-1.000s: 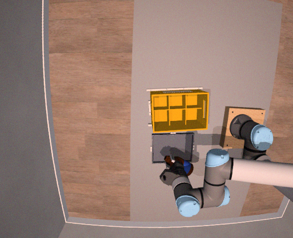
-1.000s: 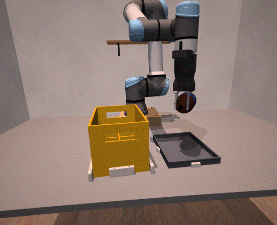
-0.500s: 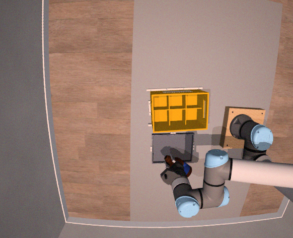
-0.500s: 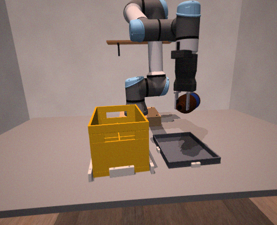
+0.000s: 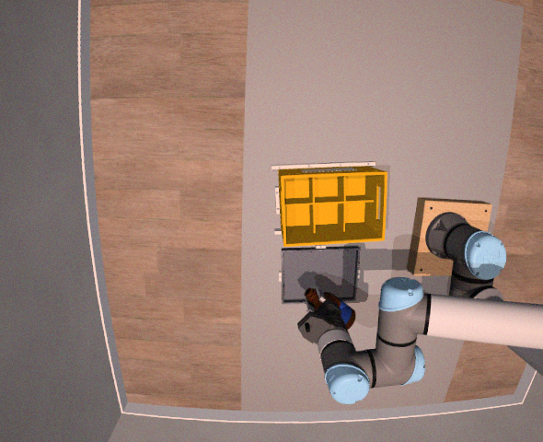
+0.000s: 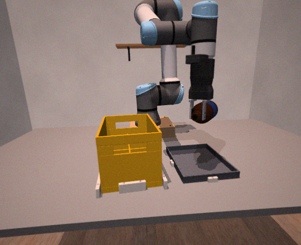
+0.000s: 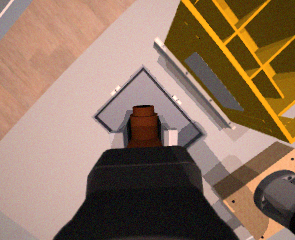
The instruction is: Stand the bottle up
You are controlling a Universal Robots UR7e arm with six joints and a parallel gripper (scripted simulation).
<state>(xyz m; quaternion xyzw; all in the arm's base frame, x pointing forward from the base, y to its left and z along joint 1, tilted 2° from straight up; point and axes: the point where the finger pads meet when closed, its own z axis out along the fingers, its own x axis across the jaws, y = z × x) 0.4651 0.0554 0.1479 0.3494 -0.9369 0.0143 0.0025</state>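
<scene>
Now: hand 30 mm past the brown bottle, 40 mm to the right of it and 10 mm above it. From my hand the other things lie so: yellow crate 90 mm behind, 220 mm to the right, 120 mm below; then dark grey tray 40 mm behind, 30 mm to the left, 190 mm below.
</scene>
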